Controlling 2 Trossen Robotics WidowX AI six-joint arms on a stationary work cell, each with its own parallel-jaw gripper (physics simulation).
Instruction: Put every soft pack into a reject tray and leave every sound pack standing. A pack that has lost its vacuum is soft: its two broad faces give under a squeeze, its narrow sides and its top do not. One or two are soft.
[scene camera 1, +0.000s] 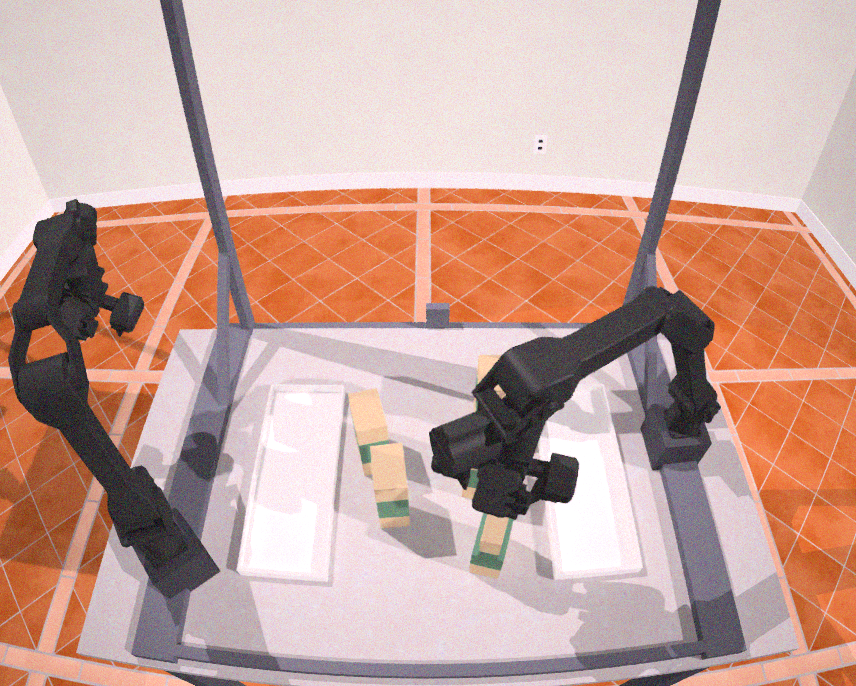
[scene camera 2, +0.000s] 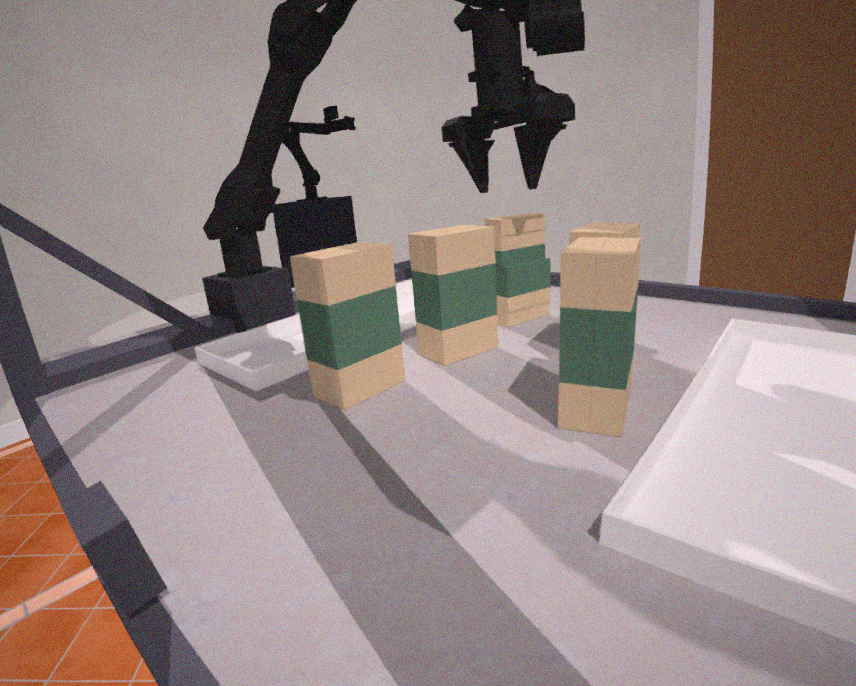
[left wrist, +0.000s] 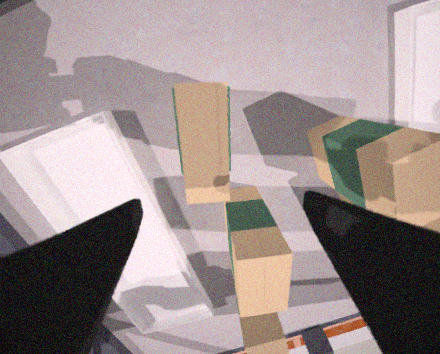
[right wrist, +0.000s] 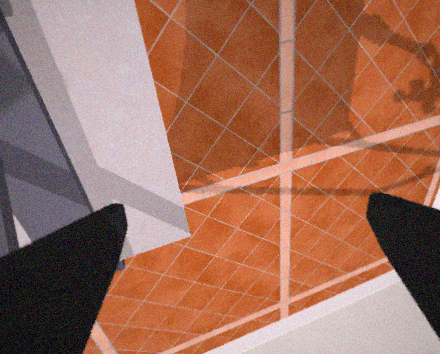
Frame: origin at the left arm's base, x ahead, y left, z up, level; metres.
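Seen in the pictures: left gripper, fingertip midpoint: (scene camera 2: 506, 191) (left wrist: 223, 202); right gripper, fingertip midpoint: (scene camera 1: 99, 327) (right wrist: 246, 209); left arm's base, link origin: (scene camera 1: 682, 423) (scene camera 2: 244, 272); right arm's base, link origin: (scene camera 1: 164, 544).
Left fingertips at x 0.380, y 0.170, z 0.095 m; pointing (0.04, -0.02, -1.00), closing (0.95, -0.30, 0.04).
Observation:
Offsets run from my left fingertips to a thing's top centre.
Tan packs with green bands stand upright. Three form a right-hand column in scene camera 1: the back pack {dx -0.021, dy -0.257, dz -0.034 m} (scene camera 1: 488, 365) (scene camera 2: 350, 322) (left wrist: 262, 327), the middle pack {dx +0.003, dy -0.123, dz -0.034 m} (scene camera 2: 455, 294) (left wrist: 263, 282), mostly hidden in scene camera 1, and the front pack {dx -0.002, dy +0.023, dz -0.034 m} (scene camera 1: 492, 534) (scene camera 2: 520, 270) (left wrist: 201, 137), whose green shows past both sides of its top. Two stand close together at the left, the rear one {dx +0.193, dy -0.181, dz -0.034 m} (scene camera 1: 368, 415) (scene camera 2: 597, 335) and the front one {dx +0.156, dy -0.072, dz -0.034 m} (scene camera 1: 388, 468). My left gripper (scene camera 2: 508, 190) (left wrist: 223, 202) is open and empty above the packs. My right gripper (right wrist: 246, 209) is open and empty, off the table.
A white tray {dx +0.334, dy -0.131, dz -0.152 m} (scene camera 1: 292, 500) (scene camera 2: 778, 428) (left wrist: 425, 60) lies left of the packs in scene camera 1. Another white tray {dx -0.186, dy -0.121, dz -0.152 m} (scene camera 1: 594, 500) (left wrist: 100, 170) lies right of them, partly under the left arm. Grey frame posts (scene camera 1: 203, 153) (scene camera 1: 678, 135) rise at both sides of the table.

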